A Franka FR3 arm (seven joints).
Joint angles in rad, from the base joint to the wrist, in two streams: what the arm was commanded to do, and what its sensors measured. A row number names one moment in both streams.
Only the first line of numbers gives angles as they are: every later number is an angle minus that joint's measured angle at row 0.
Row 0, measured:
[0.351, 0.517, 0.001, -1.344, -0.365, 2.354, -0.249]
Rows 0 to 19, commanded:
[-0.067, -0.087, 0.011, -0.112, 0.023, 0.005, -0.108]
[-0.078, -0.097, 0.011, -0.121, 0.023, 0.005, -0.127]
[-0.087, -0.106, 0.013, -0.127, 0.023, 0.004, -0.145]
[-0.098, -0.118, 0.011, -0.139, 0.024, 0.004, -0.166]
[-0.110, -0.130, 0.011, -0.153, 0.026, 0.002, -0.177]
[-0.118, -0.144, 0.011, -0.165, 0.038, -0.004, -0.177]
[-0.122, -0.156, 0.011, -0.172, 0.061, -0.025, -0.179]
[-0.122, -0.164, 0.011, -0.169, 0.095, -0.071, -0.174]
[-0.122, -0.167, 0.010, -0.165, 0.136, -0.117, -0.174]
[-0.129, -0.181, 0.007, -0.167, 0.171, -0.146, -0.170]
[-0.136, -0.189, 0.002, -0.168, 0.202, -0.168, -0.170]
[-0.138, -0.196, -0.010, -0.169, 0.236, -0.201, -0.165]
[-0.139, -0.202, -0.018, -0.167, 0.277, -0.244, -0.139]
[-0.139, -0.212, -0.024, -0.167, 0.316, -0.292, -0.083]
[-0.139, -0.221, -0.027, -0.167, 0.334, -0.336, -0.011]
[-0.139, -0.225, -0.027, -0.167, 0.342, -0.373, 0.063]
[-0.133, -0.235, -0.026, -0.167, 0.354, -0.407, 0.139]
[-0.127, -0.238, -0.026, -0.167, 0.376, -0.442, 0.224]
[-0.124, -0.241, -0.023, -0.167, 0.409, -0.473, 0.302]
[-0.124, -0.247, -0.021, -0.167, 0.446, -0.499, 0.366]
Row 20, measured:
[-0.129, -0.206, -0.030, -0.131, 0.357, -0.433, 0.166]
